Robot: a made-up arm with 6 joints. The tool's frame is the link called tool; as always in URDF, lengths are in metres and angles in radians. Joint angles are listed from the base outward. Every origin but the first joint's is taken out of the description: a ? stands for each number. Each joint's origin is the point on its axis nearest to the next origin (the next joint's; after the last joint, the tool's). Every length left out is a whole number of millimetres.
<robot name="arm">
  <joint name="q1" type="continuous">
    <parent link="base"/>
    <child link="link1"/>
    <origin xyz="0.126 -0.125 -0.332" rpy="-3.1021 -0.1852 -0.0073"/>
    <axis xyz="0 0 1"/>
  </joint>
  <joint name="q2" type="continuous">
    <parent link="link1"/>
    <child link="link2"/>
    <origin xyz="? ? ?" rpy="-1.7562 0 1.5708"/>
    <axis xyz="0 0 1"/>
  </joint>
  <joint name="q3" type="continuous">
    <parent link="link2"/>
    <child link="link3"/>
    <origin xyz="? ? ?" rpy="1.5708 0 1.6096"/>
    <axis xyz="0 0 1"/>
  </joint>
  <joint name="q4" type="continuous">
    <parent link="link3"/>
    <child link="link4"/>
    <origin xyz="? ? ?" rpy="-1.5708 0 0"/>
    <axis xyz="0 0 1"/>
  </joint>
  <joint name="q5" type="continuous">
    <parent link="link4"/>
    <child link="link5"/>
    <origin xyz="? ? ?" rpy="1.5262 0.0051 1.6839"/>
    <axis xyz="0 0 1"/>
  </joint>
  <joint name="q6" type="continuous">
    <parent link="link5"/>
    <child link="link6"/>
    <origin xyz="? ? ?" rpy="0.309 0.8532 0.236"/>
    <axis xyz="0 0 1"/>
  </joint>
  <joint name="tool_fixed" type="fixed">
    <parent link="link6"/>
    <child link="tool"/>
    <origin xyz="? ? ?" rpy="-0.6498 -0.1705 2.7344"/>
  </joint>
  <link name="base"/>
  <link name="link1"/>
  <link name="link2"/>
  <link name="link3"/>
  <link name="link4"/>
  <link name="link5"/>
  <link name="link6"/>
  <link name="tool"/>
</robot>
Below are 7 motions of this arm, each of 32 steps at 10 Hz.
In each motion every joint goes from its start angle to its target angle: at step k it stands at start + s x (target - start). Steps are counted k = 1, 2, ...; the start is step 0. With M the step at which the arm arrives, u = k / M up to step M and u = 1 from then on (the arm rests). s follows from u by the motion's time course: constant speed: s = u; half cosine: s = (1 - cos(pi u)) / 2; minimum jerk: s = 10 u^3 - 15 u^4 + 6 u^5.
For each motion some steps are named. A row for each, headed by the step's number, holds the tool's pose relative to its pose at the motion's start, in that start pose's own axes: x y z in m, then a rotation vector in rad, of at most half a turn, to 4 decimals.
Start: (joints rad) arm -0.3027 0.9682 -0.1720 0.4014 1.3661 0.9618
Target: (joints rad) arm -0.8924 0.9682 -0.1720 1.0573 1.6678 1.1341
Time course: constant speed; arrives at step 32
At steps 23, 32:
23: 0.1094 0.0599 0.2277 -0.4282 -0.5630 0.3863
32: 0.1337 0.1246 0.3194 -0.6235 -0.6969 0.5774

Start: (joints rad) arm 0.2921 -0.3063 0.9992 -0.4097 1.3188 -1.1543
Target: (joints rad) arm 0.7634 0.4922 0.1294 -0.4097 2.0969 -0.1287
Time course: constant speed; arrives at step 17
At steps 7, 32:
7: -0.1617 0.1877 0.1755 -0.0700 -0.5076 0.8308
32: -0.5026 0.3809 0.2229 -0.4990 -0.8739 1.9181

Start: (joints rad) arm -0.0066 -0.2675 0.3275 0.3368 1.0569 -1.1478
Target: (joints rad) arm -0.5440 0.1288 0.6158 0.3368 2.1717 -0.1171
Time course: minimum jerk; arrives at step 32
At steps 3, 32:
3: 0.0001 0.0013 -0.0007 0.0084 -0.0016 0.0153
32: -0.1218 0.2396 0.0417 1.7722 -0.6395 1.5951

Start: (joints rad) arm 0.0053 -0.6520 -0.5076 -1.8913 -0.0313 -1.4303
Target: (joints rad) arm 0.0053 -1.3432 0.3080 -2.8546 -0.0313 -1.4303
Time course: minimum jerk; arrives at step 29
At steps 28, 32:
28: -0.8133 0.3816 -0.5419 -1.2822 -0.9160 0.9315
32: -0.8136 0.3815 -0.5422 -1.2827 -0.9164 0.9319

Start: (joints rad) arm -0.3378 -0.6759 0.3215 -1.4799 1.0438 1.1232
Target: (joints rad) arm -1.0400 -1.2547 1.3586 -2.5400 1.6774 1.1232
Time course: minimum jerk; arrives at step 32
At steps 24, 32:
24: -0.4498 0.8185 -0.7682 1.3362 -0.1845 -1.1249
32: -0.4631 0.9429 -0.7638 1.4203 -0.2133 -1.2957

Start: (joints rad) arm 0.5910 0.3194 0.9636 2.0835 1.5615 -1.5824
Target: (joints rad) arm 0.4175 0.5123 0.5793 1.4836 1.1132 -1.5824
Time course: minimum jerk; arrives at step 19
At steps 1, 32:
1: 0.0005 -0.0002 -0.0002 0.0002 0.0008 -0.0007
32: 0.2600 -0.0765 -0.2144 -0.0340 0.5782 -0.3907

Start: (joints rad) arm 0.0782 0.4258 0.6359 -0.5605 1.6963 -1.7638
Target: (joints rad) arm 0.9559 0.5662 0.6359 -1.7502 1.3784 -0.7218
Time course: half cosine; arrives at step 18
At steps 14, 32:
14: 0.1858 -0.5444 -0.0042 0.0487 -0.1287 -0.3404
32: 0.1646 -0.6307 -0.0220 0.0676 -0.1375 -0.3774

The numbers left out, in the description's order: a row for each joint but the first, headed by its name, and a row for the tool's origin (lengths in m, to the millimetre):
q2: 0.115 0.147 0
q3: 0.194 0.156 0
q4: -0.116 0.014 0
q5: 0.529 0.005 0
q6: 0.185 0.22 0
tool: 0.03 -0.029 0

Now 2 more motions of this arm.
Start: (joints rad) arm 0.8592 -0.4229 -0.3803 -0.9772 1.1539 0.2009
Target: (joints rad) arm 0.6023 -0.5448 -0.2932 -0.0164 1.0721 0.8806
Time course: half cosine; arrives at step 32
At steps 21, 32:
21: -0.0245 0.2195 0.2836 -0.2089 -0.8564 0.7485
32: -0.0916 0.2883 0.3583 -0.3095 -1.1512 1.0114

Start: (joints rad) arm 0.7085 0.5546 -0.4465 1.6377 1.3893 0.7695
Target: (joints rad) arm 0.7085 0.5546 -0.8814 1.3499 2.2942 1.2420
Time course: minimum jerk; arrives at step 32
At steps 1, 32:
1: -0.0001 0.0000 -0.0001 0.0003 -0.0003 0.0001
32: 0.0194 0.1140 -0.4515 0.9476 -1.2984 0.0657

